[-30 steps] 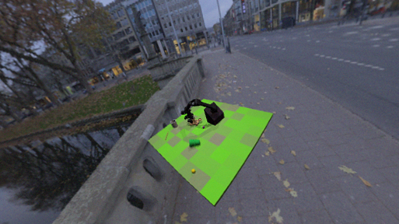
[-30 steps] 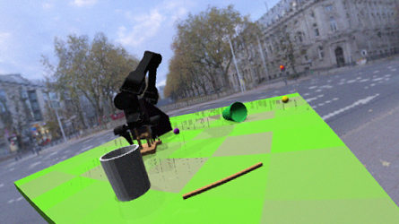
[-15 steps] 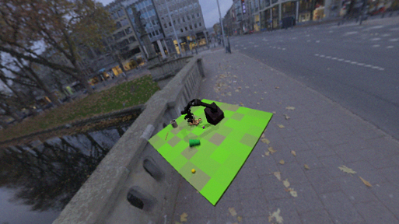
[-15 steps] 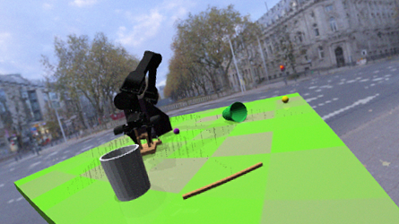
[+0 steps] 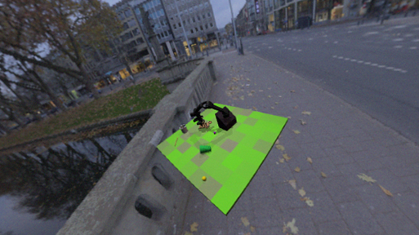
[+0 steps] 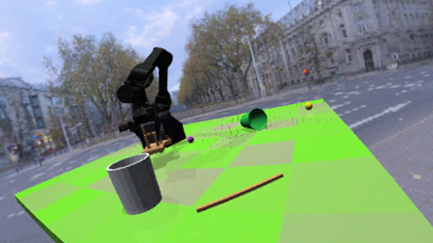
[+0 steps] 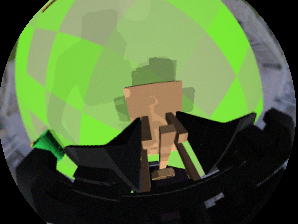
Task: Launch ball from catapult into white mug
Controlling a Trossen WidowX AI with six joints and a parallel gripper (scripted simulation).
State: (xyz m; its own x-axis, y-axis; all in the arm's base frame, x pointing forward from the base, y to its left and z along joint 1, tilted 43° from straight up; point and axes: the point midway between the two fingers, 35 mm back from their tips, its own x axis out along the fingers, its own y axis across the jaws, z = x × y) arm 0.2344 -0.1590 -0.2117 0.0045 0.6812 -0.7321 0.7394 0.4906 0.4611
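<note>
My gripper tip is now 20 mm past the purple ball, 230 mm to the right of it and 60 mm above it. Also, from my gripper tip: thin wooden stick: 400 mm ahead, 140 mm to the right, 70 mm below; wooden catapult: 40 mm behind, 60 mm to the left, 20 mm above; pale grey mug: 200 mm ahead, 220 mm to the right, 50 mm below.
</note>
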